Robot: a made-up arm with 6 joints.
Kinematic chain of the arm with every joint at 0, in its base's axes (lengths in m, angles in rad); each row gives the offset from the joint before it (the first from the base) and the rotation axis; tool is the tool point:
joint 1: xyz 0 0 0.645 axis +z
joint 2: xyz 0.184 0 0 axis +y
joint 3: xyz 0 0 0.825 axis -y
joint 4: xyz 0 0 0.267 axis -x
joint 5: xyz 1.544 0 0 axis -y
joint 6: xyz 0.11 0 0 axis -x
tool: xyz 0 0 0
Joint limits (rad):
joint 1: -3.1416..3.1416
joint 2: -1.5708..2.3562
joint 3: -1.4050..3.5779
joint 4: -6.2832..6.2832
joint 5: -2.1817..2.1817
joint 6: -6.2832..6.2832
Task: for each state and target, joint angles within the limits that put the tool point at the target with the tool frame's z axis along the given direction. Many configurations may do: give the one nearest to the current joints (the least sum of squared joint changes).
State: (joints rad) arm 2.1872 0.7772 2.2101 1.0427 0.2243 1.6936
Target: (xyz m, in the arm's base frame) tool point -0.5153 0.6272 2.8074 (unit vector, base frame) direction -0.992 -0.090 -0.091
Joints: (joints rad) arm 2.2501 0.9399 2.3689 0.7200 0.0952 1.4451
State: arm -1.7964 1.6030 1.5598 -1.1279 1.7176 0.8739
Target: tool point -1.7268 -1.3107 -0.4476 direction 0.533 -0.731 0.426
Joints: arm -2.4708 1.7143 0.7901 -0.5434 2.1817 1.1723
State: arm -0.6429 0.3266 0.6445 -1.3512 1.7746 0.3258
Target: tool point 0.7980 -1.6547 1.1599 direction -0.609 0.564 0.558
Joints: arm -1.0636 0.1036 -0.2552 -1.6062 1.3099 0.2572
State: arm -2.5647 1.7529 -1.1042 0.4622 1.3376 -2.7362
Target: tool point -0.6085 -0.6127 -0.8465 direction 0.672 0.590 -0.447
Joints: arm -2.3675 1.3724 -0.4840 0.1684 0.7624 -3.3122
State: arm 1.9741 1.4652 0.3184 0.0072 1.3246 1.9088
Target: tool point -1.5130 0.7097 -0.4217 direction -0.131 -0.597 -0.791
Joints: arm 2.6871 1.1148 -0.2068 0.2516 1.3337 2.4223
